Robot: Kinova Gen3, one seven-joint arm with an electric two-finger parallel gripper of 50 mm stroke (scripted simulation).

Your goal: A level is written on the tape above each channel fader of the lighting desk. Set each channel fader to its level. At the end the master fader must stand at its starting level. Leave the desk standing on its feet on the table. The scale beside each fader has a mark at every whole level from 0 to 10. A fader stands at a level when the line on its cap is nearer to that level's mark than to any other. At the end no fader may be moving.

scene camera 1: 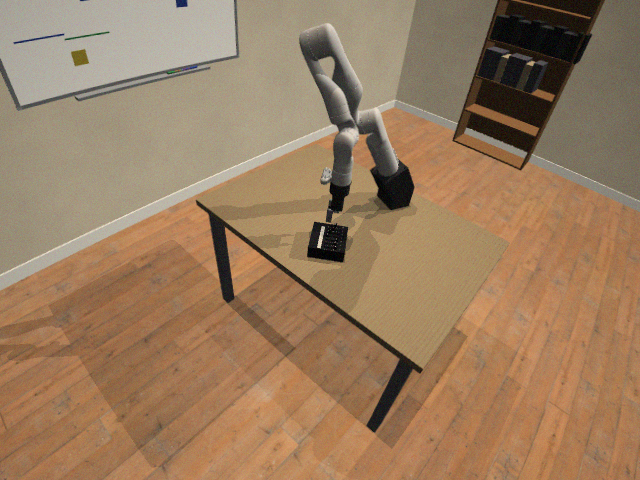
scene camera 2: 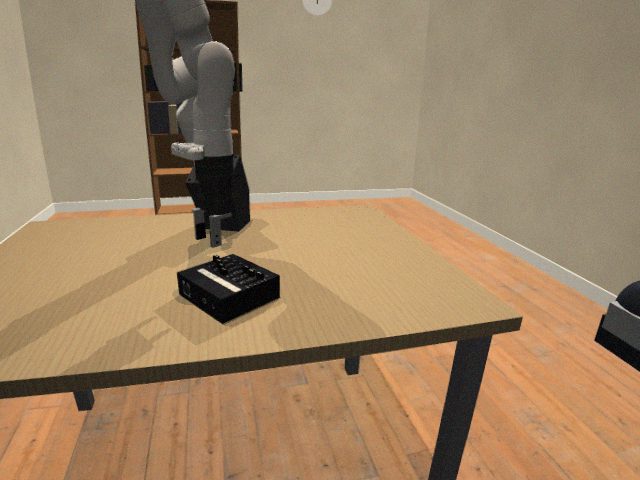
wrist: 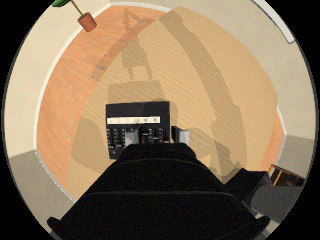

Labels:
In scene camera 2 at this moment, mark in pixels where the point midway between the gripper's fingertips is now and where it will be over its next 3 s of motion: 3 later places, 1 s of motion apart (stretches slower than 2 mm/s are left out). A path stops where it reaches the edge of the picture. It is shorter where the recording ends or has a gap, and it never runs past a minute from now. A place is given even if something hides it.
My gripper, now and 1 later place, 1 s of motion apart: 208,242; 206,220

